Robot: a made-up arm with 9 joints. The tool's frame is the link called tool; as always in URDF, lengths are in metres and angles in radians. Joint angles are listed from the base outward. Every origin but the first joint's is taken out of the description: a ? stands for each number. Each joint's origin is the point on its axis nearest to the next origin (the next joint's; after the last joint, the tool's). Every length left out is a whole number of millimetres.
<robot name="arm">
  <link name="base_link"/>
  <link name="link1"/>
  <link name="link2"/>
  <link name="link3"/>
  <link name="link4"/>
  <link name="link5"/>
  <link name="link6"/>
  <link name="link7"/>
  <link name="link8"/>
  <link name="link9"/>
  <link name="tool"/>
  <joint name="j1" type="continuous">
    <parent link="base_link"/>
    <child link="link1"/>
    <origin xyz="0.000 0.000 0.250"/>
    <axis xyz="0 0 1"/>
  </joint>
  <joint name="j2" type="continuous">
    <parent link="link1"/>
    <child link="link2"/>
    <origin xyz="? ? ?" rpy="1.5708 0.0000 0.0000"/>
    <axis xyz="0 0 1"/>
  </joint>
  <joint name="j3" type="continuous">
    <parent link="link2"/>
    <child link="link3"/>
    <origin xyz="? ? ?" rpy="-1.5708 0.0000 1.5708"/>
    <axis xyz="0 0 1"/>
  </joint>
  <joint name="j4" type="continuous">
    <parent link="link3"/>
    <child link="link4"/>
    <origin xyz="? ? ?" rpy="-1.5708 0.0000 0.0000"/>
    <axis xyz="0 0 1"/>
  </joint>
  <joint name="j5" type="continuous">
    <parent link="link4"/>
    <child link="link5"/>
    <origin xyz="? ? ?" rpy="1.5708 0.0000 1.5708"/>
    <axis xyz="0 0 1"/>
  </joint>
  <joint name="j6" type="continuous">
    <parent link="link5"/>
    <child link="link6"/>
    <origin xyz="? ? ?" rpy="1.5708 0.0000 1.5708"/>
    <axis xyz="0 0 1"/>
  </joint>
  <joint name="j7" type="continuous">
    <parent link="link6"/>
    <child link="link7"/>
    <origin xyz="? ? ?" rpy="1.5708 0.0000 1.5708"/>
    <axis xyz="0 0 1"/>
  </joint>
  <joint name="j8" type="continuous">
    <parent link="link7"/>
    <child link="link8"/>
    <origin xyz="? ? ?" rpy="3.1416 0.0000 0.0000"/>
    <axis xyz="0 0 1"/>
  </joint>
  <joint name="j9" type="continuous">
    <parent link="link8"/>
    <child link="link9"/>
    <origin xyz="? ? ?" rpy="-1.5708 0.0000 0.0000"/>
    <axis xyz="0 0 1"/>
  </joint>
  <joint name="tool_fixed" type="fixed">
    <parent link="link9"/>
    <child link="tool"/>
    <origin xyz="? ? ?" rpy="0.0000 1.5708 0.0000"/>
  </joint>
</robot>
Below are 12 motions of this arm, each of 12 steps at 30 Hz.
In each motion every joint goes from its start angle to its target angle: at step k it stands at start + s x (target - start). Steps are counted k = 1, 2, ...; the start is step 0. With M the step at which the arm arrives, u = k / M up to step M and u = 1 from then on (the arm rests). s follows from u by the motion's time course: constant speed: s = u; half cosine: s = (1 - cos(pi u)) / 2; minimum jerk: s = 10 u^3 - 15 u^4 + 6 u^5.
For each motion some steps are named. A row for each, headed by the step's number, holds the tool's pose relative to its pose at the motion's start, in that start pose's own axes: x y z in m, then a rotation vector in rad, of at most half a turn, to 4 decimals.
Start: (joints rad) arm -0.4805 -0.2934 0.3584 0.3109 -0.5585 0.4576 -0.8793 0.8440 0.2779
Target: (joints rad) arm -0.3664 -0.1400 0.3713 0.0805 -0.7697 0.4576 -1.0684 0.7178 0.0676
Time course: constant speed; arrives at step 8
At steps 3, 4, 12:
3: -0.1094 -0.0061 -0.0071 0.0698 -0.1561 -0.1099
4: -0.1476 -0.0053 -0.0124 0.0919 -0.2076 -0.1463
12: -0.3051 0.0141 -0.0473 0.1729 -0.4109 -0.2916

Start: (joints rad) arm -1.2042 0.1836 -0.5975 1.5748 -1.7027 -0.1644 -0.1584 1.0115 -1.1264
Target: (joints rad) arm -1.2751 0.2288 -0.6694 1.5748 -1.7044 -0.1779 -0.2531 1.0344 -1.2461
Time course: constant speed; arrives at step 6
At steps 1, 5, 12:
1: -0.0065 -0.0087 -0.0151 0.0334 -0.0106 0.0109
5: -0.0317 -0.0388 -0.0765 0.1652 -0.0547 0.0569
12: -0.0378 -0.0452 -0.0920 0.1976 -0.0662 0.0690

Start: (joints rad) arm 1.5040 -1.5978 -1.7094 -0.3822 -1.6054 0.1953 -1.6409 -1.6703 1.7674
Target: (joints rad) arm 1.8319 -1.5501 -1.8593 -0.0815 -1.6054 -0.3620 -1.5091 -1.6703 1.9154
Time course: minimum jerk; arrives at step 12
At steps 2, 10, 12:
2: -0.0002 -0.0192 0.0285 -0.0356 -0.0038 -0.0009
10: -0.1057 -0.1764 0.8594 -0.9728 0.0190 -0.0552
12: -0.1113 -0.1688 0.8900 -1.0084 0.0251 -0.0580

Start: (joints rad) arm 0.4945 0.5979 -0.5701 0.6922 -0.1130 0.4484 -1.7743 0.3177 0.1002
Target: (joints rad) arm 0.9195 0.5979 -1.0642 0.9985 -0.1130 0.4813 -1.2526 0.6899 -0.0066
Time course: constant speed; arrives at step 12
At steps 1, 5, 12:
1: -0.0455 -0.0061 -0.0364 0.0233 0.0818 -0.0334
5: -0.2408 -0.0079 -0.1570 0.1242 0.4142 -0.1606
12: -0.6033 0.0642 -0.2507 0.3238 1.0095 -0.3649

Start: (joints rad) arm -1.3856 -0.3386 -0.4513 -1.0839 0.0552 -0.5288 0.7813 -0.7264 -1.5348
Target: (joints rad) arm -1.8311 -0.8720 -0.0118 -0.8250 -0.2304 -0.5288 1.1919 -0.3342 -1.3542
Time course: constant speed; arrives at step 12
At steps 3, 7, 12:
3: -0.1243 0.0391 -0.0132 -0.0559 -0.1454 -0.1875
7: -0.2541 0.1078 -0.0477 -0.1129 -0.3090 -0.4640
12: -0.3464 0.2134 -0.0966 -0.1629 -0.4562 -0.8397

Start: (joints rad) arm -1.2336 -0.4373 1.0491 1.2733 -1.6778 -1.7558 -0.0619 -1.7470 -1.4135
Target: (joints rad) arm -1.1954 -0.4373 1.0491 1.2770 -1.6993 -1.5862 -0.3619 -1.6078 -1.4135
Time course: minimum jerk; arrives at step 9
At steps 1, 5, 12:
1: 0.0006 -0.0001 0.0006 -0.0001 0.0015 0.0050
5: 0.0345 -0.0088 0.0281 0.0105 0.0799 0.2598
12: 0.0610 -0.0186 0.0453 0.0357 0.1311 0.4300

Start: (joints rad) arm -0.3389 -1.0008 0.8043 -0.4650 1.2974 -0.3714 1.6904 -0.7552 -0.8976
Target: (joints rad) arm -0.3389 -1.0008 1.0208 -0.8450 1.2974 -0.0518 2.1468 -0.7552 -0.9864
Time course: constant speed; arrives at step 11
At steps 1, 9, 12:
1: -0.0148 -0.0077 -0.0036 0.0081 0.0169 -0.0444
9: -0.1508 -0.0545 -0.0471 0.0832 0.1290 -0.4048
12: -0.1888 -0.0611 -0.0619 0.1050 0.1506 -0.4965

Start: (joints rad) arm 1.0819 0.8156 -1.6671 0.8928 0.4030 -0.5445 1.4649 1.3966 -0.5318
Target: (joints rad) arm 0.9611 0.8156 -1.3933 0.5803 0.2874 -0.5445 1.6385 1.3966 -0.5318
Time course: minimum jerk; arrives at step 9
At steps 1, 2, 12:
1: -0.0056 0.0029 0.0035 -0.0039 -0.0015 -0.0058
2: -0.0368 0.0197 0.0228 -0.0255 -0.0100 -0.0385
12: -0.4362 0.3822 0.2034 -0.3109 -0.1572 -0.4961

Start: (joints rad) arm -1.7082 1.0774 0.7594 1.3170 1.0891 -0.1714 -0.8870 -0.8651 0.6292
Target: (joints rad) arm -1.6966 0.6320 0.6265 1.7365 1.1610 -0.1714 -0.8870 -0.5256 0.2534
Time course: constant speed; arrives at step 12
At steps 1, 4, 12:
1: 0.0340 0.0092 -0.0649 0.0769 -0.0048 0.0331
4: 0.1217 0.0673 -0.2613 0.3139 -0.0040 0.1238
12: 0.1914 0.4139 -0.7354 0.9731 0.1069 0.2840

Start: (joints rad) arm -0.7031 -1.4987 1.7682 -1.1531 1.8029 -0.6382 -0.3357 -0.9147 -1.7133
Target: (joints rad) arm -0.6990 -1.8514 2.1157 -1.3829 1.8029 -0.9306 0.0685 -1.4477 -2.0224
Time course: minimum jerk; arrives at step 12
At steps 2, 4, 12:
2: -0.0023 0.0117 -0.0099 -0.0136 -0.0064 -0.0199
4: -0.0164 0.0637 -0.0628 -0.0780 -0.0562 -0.1114
12: -0.1104 0.1688 -0.3351 -0.2361 -0.5995 -0.3314

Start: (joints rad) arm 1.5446 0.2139 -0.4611 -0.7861 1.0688 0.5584 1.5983 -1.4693 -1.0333
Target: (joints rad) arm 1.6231 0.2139 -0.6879 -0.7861 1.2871 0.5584 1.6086 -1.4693 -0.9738
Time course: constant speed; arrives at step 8
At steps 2, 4, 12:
2: -0.0186 0.0288 0.0267 -0.0511 -0.0471 -0.0017
4: -0.0388 0.0579 0.0501 -0.1003 -0.0950 -0.0033
12: -0.0830 0.1155 0.0865 -0.1929 -0.1933 -0.0062

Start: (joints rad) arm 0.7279 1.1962 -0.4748 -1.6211 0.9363 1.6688 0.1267 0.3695 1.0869
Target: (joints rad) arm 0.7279 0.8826 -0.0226 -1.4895 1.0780 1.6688 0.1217 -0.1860 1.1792
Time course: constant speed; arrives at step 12
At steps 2, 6, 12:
2: 0.1442 0.0105 -0.0548 0.0161 0.1500 0.1314
6: 0.3972 0.0783 -0.2426 0.0821 0.4319 0.4037
12: 0.6138 0.3052 -0.6521 0.2679 0.7935 0.8342

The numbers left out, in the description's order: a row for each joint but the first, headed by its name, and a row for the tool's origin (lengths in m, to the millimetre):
j2: 0.110 -0.100 0.000
j3: -0.290 -0.120 0.000
j4: 0.050 -0.230 0.000
j5: -0.020 0.080 0.000
j6: 0.150 -0.230 0.000
j7: -0.430 0.220 0.000
j8: -0.040 0.030 0.000
j9: 0.380 0.050 0.000
tool: 0.010 -0.300 0.000

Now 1 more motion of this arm.
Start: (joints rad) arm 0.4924 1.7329 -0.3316 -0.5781 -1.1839 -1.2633 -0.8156 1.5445 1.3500
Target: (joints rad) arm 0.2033 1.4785 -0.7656 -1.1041 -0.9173 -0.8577 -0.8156 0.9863 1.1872
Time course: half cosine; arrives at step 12
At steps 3, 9, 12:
3: 0.0045 -0.0173 0.0201 -0.0428 0.0886 0.0420
9: 0.0699 -0.0936 0.0814 -0.2216 0.5389 0.2009
12: 0.0858 -0.1105 0.0888 -0.2545 0.6323 0.2150

